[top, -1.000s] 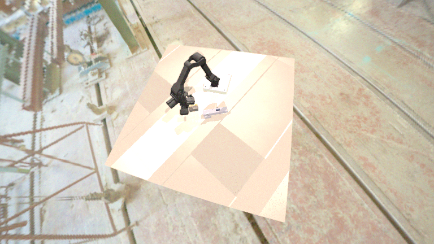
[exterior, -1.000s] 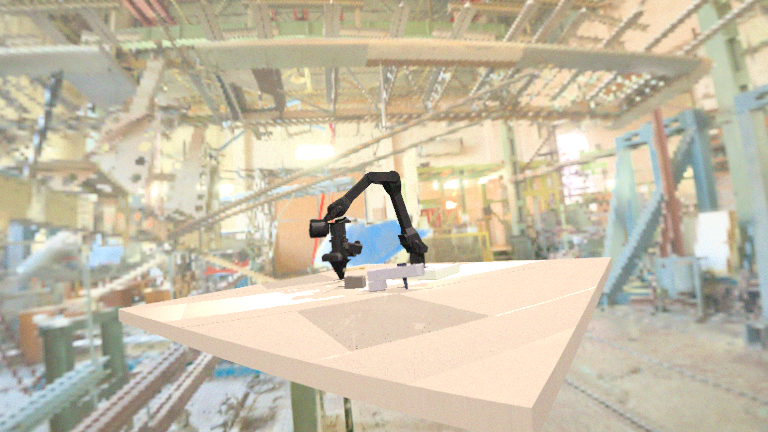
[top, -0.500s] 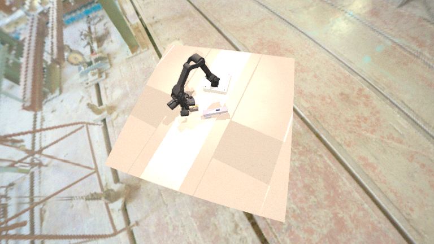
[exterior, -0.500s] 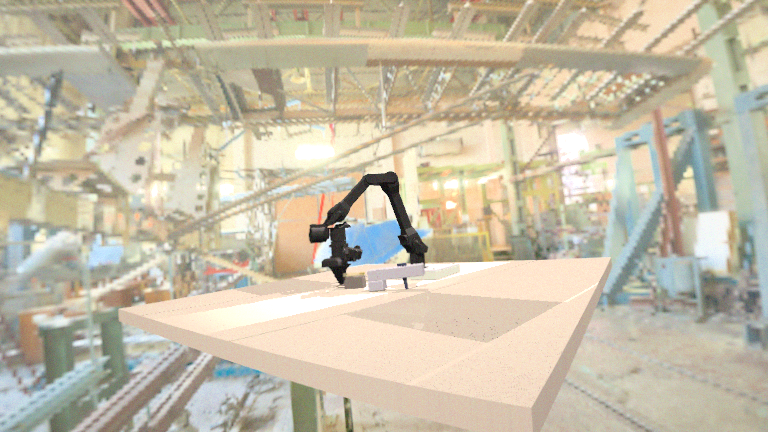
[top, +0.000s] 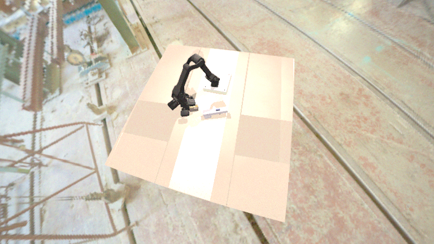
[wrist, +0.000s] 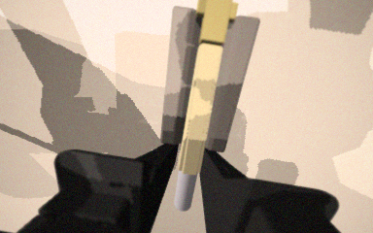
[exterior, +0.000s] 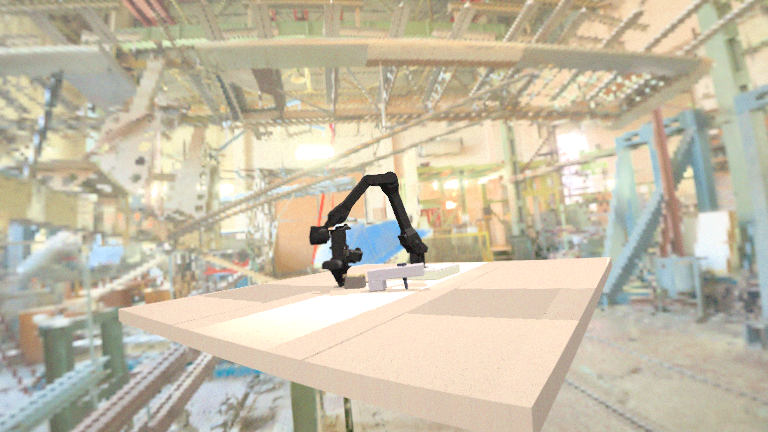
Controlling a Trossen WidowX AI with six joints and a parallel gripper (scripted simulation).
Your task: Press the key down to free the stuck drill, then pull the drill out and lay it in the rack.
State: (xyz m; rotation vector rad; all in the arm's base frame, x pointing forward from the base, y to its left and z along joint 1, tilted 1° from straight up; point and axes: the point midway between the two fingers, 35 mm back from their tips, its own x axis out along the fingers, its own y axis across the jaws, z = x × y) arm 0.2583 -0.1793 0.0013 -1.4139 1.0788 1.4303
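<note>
The rack is 1 cm behind my gripper tip, 5 cm to the left of it and 1 cm above it. Round my gripper tip: housing (1 cm ahead, 23 cm to the left, 4 cm above).
</note>
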